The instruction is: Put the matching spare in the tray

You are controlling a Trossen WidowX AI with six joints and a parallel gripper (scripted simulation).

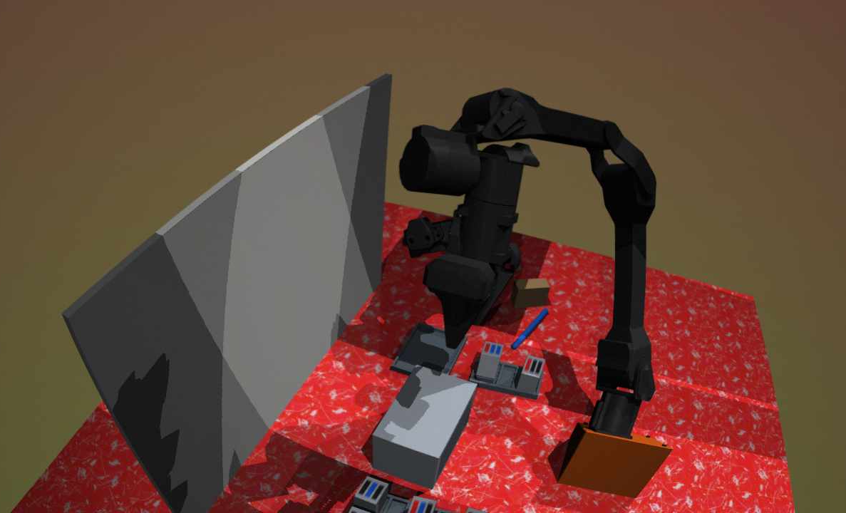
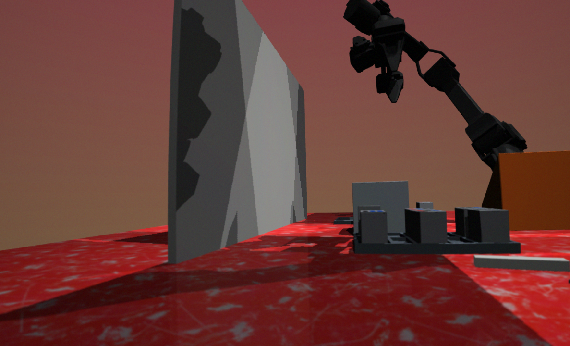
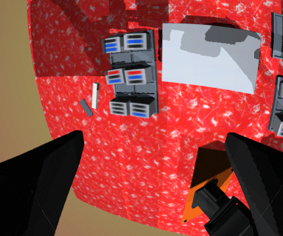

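Right now the dark grey spare is 25 cm below my gripper tip and 18 cm to the left of it. The rest, counted from my gripper tip: tray (29 cm below, 24 cm to the right, 9 cm ahead); grey panel (28 cm ahead, 7 cm below, 5 cm to the right); blue pen (37 cm to the right, 29 cm below, 8 cm behind).
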